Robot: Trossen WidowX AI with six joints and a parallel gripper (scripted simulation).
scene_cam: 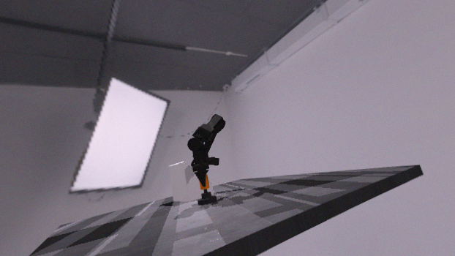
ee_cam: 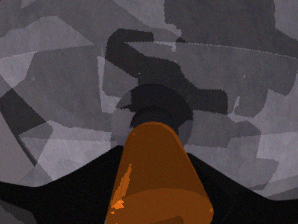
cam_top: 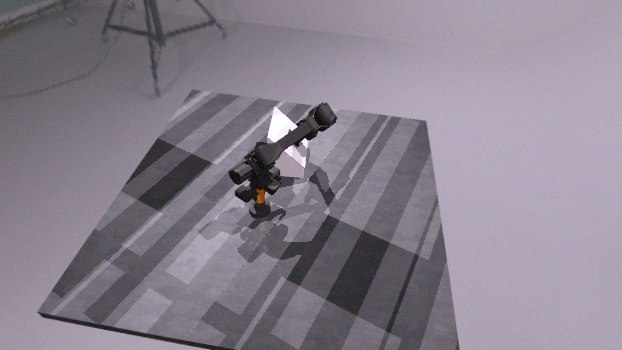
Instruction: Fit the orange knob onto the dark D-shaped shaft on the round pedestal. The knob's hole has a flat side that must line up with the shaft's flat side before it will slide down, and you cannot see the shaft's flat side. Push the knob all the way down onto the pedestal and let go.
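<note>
Now: the orange knob 20 mm above my gripper tip. Round my gripper tip: dark pedestal 40 mm below.
</note>
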